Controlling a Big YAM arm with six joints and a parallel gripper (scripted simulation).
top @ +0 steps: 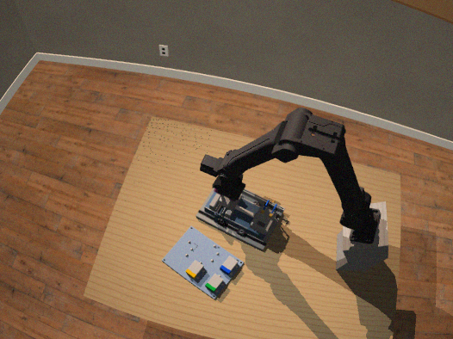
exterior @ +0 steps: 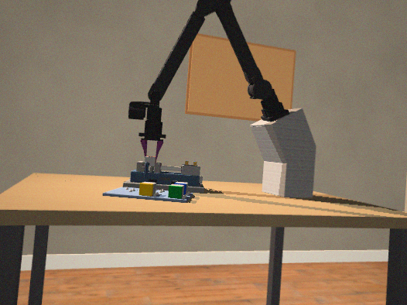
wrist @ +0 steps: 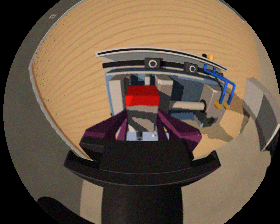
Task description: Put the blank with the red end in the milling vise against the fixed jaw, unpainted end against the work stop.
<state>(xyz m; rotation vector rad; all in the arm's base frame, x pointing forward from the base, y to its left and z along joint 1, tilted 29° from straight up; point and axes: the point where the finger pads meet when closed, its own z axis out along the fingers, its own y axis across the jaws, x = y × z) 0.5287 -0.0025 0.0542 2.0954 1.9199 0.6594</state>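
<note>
Right now my hand is 2 cm above the red-ended blank. Round my hand: blue-ended blank: 12 cm behind, 22 cm to the left, 9 cm below; milling vise: 6 cm behind, 1 cm to the left, 8 cm below; grey block with hoses: 16 cm behind, 2 cm to the left, 4 cm below.
</note>
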